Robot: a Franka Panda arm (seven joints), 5 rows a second.
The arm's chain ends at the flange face. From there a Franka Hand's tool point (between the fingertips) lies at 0.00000 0.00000 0.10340 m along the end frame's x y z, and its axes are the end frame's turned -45 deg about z.
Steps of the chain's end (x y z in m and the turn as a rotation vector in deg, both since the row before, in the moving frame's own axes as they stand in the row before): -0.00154 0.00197 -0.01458 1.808 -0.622 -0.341; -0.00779 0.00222 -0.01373 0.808 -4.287 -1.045; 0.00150 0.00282 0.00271 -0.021 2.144 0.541; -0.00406 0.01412 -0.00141 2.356 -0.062 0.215
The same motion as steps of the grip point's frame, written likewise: -0.00098 -0.00280 -0.01464 1.718 0.839 -0.341; -0.01157 -0.01039 -0.01403 3.603 -2.460 -1.045; 0.00176 0.00583 0.00264 -1.531 1.501 0.541; -0.00992 0.00403 -0.00150 1.710 1.622 0.215
